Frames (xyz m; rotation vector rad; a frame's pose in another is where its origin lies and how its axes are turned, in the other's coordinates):
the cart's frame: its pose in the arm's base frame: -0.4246 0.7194 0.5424 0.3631 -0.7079 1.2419
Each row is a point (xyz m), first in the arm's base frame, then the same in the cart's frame.
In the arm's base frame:
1: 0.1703 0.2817 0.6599
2: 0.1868 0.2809 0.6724
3: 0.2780 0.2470 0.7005
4: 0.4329 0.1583 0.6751
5: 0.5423 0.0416 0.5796
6: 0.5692 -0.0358 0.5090
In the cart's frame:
1: -0.1524 -0.7094 0.1811
2: -0.1421 -0.7268 0.1860
3: -0.1345 -0.8266 0.2009
4: -0.1930 -0.9969 0.1914
5: -0.3254 -1.1243 0.1605
6: -0.4249 -1.1648 0.1479

